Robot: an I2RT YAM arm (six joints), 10 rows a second.
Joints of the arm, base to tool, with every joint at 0 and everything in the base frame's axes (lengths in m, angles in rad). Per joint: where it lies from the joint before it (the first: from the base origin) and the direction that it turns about. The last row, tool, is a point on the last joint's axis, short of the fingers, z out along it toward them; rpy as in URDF.
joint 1: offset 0.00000 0.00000 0.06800 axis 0 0 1
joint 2: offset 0.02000 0.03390 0.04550 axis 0 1 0
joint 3: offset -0.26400 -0.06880 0.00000 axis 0 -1 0
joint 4: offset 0.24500 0.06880 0.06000 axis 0 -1 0
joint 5: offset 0.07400 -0.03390 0.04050 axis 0 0 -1
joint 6: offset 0.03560 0.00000 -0.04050 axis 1 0 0
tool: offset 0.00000 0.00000 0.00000 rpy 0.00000 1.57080 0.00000
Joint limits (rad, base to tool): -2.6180..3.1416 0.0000..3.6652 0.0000..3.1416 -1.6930..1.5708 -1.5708..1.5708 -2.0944..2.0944
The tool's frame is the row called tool.
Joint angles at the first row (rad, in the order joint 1, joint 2, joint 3, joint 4, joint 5, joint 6):
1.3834, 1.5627, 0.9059, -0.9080, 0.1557, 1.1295
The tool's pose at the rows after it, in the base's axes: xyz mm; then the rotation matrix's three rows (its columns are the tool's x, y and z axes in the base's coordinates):
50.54, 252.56, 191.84; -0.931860, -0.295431, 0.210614; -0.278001, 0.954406, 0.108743; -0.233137, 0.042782, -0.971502
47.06, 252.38, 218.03; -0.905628, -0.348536, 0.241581; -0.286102, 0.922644, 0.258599; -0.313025, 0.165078, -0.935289
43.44, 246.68, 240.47; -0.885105, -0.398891, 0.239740; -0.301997, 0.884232, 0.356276; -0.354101, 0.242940, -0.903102
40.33, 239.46, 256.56; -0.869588, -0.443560, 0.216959; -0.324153, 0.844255, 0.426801; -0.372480, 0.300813, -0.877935
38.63, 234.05, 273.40; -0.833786, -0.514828, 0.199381; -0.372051, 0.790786, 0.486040; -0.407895, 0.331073, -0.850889
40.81, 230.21, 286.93; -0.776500, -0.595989, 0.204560; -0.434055, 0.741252, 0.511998; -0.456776, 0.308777, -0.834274
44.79, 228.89, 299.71; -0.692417, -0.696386, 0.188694; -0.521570, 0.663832, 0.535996; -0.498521, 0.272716, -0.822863
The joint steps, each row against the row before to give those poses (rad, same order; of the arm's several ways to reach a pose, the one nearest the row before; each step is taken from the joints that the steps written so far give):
0.0160, -0.0621, 0.0434, 0.0347, 0.0344, -0.0392
0.0145, -0.0924, 0.0107, 0.0544, 0.0094, -0.0411
0.0088, -0.0790, 0.0130, 0.0099, -0.0139, -0.0419
0.0037, -0.0635, 0.0059, 0.0018, -0.0317, -0.0395
-0.0001, -0.0475, 0.0226, -0.0072, -0.0262, -0.0765
-0.0124, -0.0234, 0.0316, -0.0222, -0.0053, -0.1097
-0.0226, -0.0071, 0.0408, -0.0219, -0.0323, -0.1498

